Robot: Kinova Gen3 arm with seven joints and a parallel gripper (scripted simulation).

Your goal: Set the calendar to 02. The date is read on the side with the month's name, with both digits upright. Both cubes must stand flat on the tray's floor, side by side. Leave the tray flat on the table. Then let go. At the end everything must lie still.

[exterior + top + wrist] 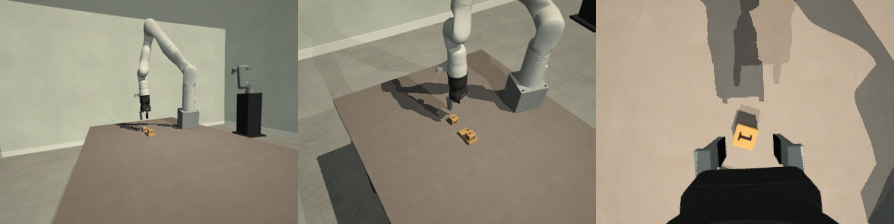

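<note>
My gripper is now 90 mm above the orange cube. Also, from my hand: tray: 20 mm behind, 110 mm to the left, 100 mm below.
</note>
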